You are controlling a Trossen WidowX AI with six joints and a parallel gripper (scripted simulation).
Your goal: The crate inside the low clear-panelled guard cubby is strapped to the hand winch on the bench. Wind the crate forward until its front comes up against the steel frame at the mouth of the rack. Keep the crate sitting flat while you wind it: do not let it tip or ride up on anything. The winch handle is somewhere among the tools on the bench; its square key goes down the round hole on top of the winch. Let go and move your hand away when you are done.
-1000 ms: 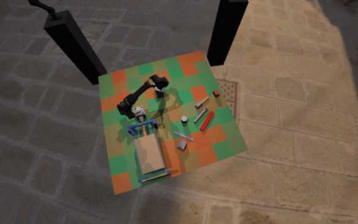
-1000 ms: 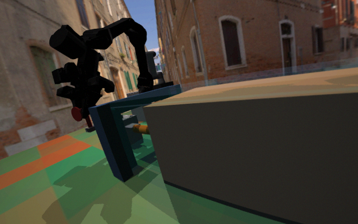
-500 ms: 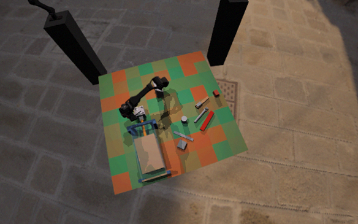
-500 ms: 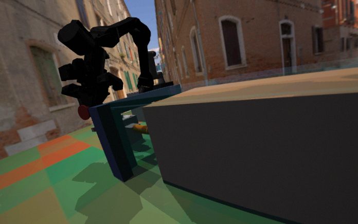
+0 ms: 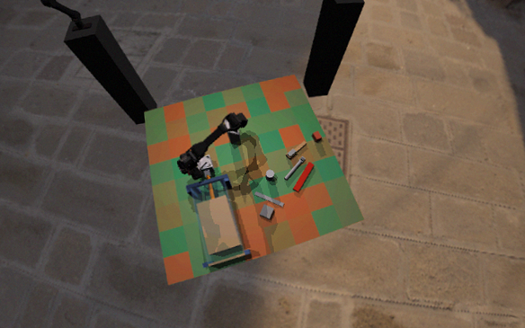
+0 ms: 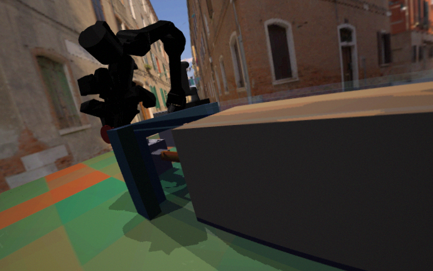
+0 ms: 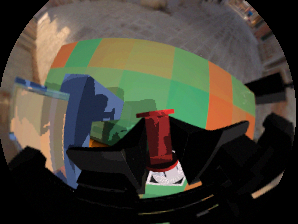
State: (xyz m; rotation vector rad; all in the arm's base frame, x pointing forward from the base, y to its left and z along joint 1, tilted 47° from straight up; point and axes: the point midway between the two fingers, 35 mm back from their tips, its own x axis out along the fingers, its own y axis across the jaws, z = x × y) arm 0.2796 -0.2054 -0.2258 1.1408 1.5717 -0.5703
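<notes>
Now: the grey winch handle 4 cm to the left of my gripper tip, 3 cm below it and 3 cm behind it. Also, from my gripper tip: red knob (2 cm to the left, 1 cm behind); then grey winch (10 cm below, 9 cm behind, 8 cm to the left); then round puck (50 cm to the left, 10 cm below, 8 cm ahead).
</notes>
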